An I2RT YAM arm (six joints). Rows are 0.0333 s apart.
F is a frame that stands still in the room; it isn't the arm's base.
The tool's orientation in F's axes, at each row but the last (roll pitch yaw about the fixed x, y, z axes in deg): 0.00, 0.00, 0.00; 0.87, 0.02, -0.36; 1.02, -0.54, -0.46; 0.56, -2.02, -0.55; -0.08, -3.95, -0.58; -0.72, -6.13, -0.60; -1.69, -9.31, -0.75; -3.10, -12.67, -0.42
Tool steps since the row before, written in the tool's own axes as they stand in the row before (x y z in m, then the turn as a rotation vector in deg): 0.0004, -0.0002, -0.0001, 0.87, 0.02, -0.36; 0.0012, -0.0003, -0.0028, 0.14, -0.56, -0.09; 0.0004, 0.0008, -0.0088, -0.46, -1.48, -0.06; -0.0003, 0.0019, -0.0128, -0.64, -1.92, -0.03; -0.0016, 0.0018, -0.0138, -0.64, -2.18, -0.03; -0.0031, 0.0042, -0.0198, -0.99, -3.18, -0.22; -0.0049, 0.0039, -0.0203, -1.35, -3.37, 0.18; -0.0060, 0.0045, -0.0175, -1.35, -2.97, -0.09
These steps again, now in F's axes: 0.0004, -0.0002, -0.0001, 0.87, 0.02, -0.36; 0.0012, -0.0003, -0.0028, 0.14, -0.56, -0.10; 0.0005, 0.0010, -0.0088, -0.47, -1.47, -0.09; 0.0002, 0.0020, -0.0128, -0.66, -1.91, -0.07; -0.0006, 0.0018, -0.0139, -0.66, -2.17, -0.07; -0.0009, 0.0040, -0.0201, -1.00, -3.17, -0.28; -0.0015, 0.0033, -0.0209, -1.42, -3.34, 0.06; -0.0019, 0.0036, -0.0186, -1.35, -2.96, -0.23
